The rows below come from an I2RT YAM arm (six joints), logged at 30 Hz.
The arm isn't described. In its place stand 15 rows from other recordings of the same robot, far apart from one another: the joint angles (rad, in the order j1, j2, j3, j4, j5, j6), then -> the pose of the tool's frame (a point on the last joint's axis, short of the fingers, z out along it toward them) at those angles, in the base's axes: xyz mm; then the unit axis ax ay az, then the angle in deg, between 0 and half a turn.
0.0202 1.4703 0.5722 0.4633 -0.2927 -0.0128 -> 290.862, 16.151, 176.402, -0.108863, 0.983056, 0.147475, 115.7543
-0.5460 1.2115 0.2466 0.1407 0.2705 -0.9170 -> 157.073, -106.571, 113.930, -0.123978, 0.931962, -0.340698, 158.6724
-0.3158 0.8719 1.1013 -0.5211 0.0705 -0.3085 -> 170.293, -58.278, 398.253, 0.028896, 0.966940, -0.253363, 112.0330
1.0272 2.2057 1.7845 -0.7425 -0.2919 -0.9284 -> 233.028, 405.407, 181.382, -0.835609, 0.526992, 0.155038, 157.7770
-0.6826 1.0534 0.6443 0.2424 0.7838 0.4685 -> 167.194, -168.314, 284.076, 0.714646, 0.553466, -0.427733, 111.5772
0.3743 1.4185 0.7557 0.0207 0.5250 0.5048 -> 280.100, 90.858, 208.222, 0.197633, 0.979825, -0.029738, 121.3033
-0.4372 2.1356 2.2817 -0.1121 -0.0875 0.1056 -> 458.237, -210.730, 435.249, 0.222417, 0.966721, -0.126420, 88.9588
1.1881 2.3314 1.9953 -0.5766 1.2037 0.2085 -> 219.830, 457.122, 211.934, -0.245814, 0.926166, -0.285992, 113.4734
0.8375 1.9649 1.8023 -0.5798 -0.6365 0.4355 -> 284.451, 347.366, 307.427, -0.299817, 0.834710, 0.461920, 164.2356
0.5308 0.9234 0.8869 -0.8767 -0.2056 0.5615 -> 146.667, 94.521, 288.952, -0.019169, 0.966396, 0.256341, 154.1082
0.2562 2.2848 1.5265 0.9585 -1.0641 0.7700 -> 477.213, 157.187, 206.247, -0.266387, 0.692543, 0.670389, 129.8656
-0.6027 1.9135 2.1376 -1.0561 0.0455 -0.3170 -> 335.222, -232.634, 394.097, 0.148363, 0.970751, -0.188759, 143.3932
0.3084 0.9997 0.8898 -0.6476 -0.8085 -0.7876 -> 181.817, 84.944, 300.636, -0.637427, 0.711995, 0.294532, 127.9205
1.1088 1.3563 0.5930 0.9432 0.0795 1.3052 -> 131.808, 258.365, 265.025, 0.097526, 0.664065, 0.741287, 145.4725
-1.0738 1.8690 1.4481 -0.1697 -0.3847 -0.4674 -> 218.940, -375.624, 260.928, 0.193267, 0.955058, -0.224748, 126.6423
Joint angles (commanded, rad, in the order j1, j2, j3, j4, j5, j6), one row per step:
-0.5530, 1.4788, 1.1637, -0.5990, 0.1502, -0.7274
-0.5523, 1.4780, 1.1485, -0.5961, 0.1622, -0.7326
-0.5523, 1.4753, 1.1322, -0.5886, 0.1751, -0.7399
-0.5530, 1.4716, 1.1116, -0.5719, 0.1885, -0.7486
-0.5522, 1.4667, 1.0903, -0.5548, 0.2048, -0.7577
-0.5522, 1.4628, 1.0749, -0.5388, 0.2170, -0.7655
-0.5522, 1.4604, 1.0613, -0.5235, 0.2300, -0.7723
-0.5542, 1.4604, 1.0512, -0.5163, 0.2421, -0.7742
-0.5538, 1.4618, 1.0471, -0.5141, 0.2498, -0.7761
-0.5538, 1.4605, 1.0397, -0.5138, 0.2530, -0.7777
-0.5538, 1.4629, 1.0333, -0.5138, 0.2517, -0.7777
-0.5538, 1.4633, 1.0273, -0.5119, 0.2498, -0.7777
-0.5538, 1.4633, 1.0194, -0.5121, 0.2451, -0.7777
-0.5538, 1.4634, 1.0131, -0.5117, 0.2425, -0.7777
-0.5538, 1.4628, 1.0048, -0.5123, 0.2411, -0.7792
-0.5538, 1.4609, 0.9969, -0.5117, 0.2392, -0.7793
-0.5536, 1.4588, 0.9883, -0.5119, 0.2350, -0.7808
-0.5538, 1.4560, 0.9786, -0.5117, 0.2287, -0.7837
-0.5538, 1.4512, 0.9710, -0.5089, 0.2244, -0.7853
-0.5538, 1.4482, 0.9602, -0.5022, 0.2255, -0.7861
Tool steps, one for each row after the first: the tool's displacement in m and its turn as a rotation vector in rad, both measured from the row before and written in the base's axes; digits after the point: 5 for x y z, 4 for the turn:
-0.00142, 0.00064, -0.00435, -0.0043, 0.0171, -0.0025
-0.00161, 0.00046, -0.00382, -0.0086, 0.0139, -0.0020
-0.00165, 0.00021, -0.00428, -0.0126, 0.0098, -0.0018
-0.00171, 0.00068, -0.00410, -0.0151, 0.0106, -0.0018
-0.00116, 0.00021, -0.00261, -0.0137, 0.0051, -0.0012
-0.00089, 0.00002, -0.00251, -0.0136, 0.0053, -0.0025
-0.00117, -0.00048, -0.00262, -0.0074, 0.0085, -0.0078
-0.00024, -0.00002, -0.00149, -0.0042, 0.0070, -0.0027
-0.00102, 0.00050, -0.00190, 0.0003, 0.0071, -0.0007
-0.00044, 0.00032, -0.00269, 0.0055, 0.0069, 0.0008
-0.00047, 0.00037, -0.00187, 0.0037, 0.0030, 0.0011
-0.00084, 0.00071, -0.00250, 0.0075, 0.0049, 0.0027
-0.00066, 0.00051, -0.00197, 0.0050, 0.0040, 0.0015
-0.00108, 0.00073, -0.00244, 0.0048, 0.0072, 0.0020
-0.00108, 0.00074, -0.00187, 0.0041, 0.0038, 0.0011
-0.00117, 0.00096, -0.00209, 0.0060, 0.0046, 0.0038
-0.00138, 0.00104, -0.00222, 0.0070, 0.0043, 0.0056
-0.00112, 0.00087, -0.00086, 0.0025, -0.0011, 0.0037
-0.00118, 0.00069, -0.00206, -0.0005, 0.0018, 0.0000

